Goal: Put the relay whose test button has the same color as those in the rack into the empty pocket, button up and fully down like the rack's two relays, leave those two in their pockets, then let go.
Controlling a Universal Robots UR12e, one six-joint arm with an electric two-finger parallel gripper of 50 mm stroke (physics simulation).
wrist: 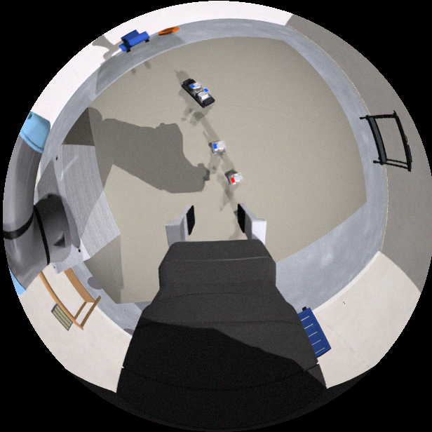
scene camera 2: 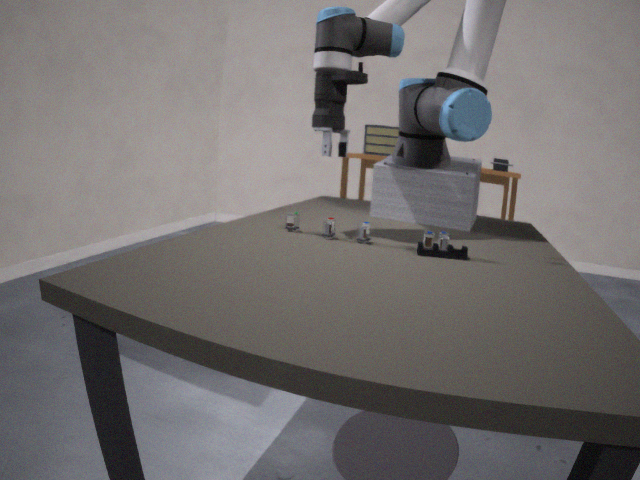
Labels:
gripper: wrist; scene camera 2
same spot on gripper: (scene camera 2: 327, 132) = (wrist: 248, 226)

